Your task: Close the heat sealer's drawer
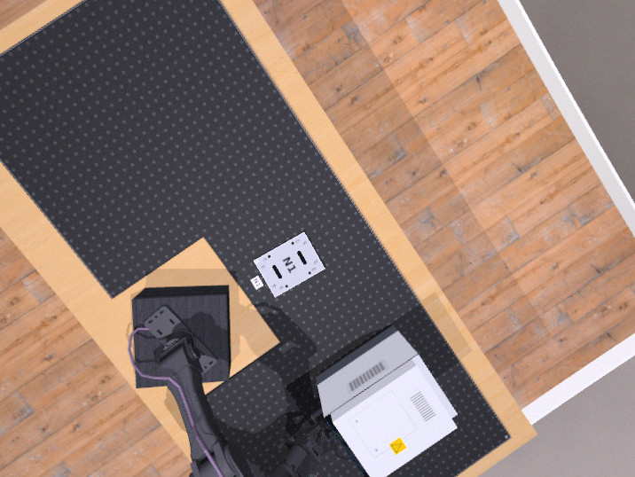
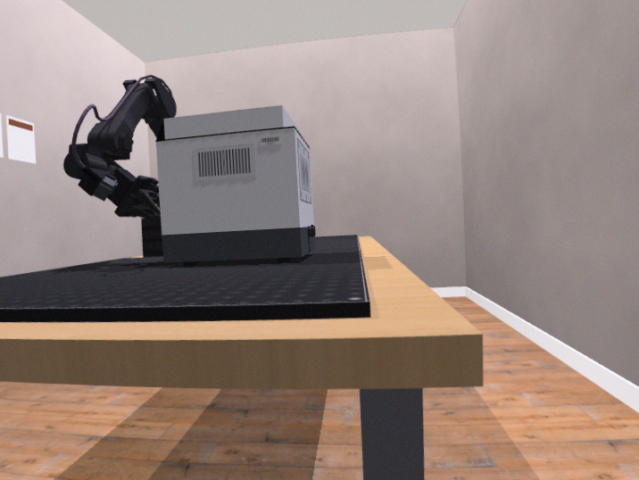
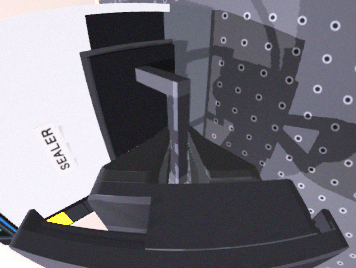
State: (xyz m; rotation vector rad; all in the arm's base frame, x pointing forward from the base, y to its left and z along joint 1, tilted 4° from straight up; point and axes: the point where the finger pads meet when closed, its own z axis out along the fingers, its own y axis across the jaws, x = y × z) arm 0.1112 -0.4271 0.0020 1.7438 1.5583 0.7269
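Now: hand 11 cm short of the sealer drawer, 1 cm to the left of it and 1 cm above it. From my hand the other things lie so: tag 11 cm ahead, 40 cm to the left, 10 cm below.
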